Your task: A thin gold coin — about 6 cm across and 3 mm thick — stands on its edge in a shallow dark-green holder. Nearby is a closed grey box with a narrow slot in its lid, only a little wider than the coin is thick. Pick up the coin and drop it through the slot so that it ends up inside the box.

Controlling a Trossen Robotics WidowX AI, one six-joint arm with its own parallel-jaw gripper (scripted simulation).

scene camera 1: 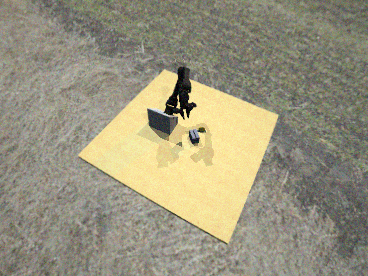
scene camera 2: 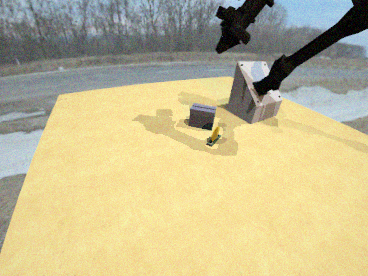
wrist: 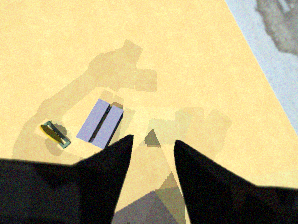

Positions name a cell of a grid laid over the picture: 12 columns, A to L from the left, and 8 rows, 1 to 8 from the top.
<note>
In view: the gripper (scene camera 2: H2).
The gripper also shows in the wrist view (wrist: G6).
</note>
